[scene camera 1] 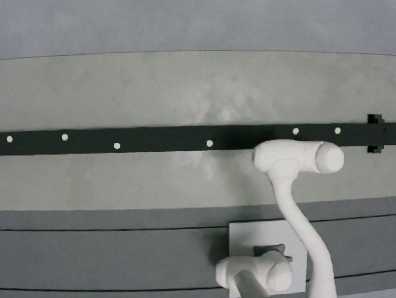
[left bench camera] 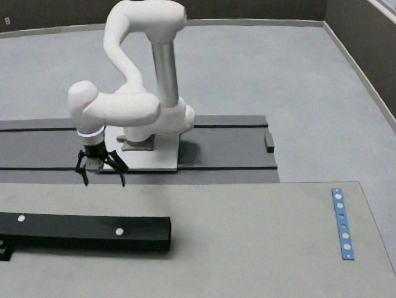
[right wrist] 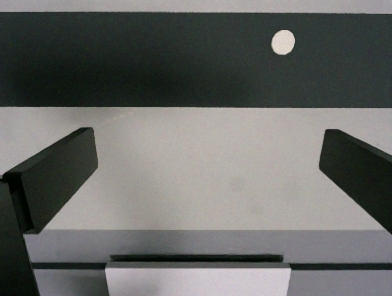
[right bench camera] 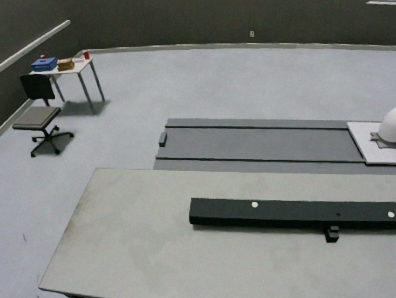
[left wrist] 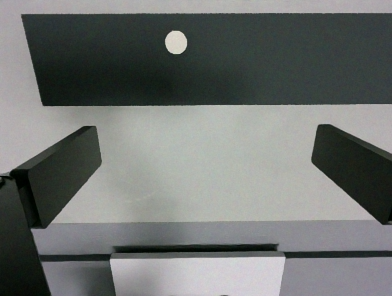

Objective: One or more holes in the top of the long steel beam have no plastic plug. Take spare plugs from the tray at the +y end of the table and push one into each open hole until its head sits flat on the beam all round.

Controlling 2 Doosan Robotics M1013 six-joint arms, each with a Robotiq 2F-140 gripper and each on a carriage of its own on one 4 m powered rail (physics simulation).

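The long dark beam [scene camera 1: 160,137] [left bench camera: 75,225] [right bench camera: 300,211] [left wrist: 260,65] [right wrist: 150,65] lies across the table with cream plug heads in its top. A small dark open hole [right bench camera: 338,214] shows above a clamp in the right bench camera. The blue tray [left bench camera: 351,252] at the right of the left bench camera holds several cream plugs and has two empty holes. My left gripper [left bench camera: 105,184] [left wrist: 207,143] is open and empty, high at the rail side of the beam's end. My right gripper [right wrist: 208,147] is open and empty, beside the beam; the arm hides it in scene camera 1.
Dark clamps [scene camera 1: 374,149] [right bench camera: 332,234] stand at the beam's sides. The grey rail [scene camera 1: 100,260] [left bench camera: 225,145] [right bench camera: 250,142] runs along the table. A chair [right bench camera: 37,117] and a side table [right bench camera: 75,70] with boxes stand at the back left of the right bench camera.
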